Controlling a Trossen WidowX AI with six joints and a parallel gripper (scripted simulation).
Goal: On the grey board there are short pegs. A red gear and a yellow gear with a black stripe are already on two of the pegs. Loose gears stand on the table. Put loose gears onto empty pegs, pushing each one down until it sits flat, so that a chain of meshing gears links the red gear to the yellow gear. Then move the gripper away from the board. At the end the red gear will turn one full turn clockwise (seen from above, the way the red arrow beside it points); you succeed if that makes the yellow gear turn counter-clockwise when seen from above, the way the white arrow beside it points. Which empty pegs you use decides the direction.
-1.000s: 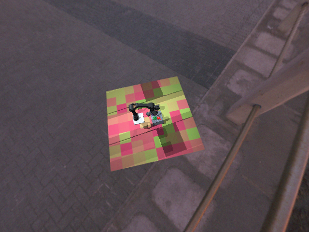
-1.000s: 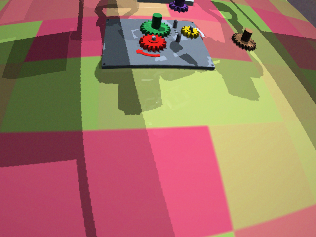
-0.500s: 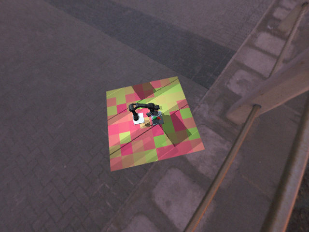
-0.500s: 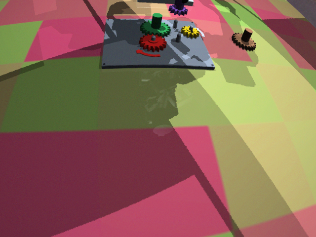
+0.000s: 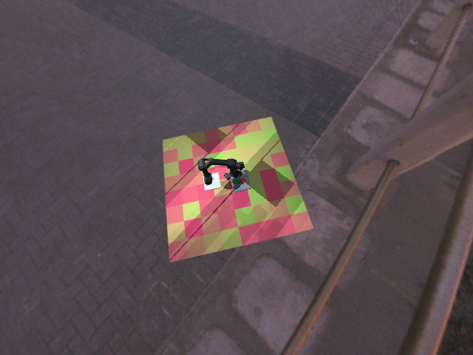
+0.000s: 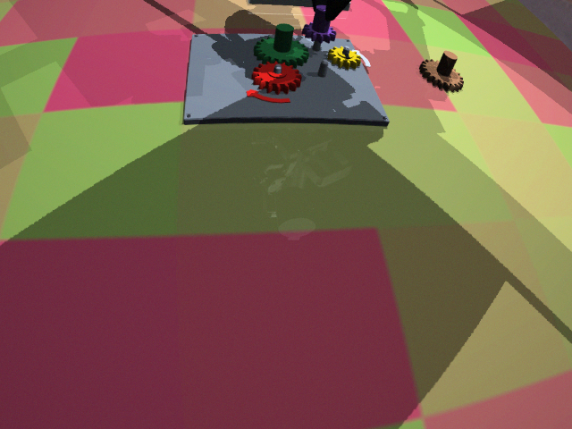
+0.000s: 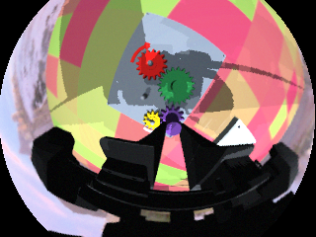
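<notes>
Right now my gripper tip is 40 mm above the yellow gear, 30 mm to the right of it and 30 mm short of it. Also, from my gripper tip: purple gear: 10 mm below; then green gear: 50 mm to the right, 30 mm below, 10 mm ahead; then red gear: 70 mm to the right, 60 mm ahead, 40 mm below.
</notes>
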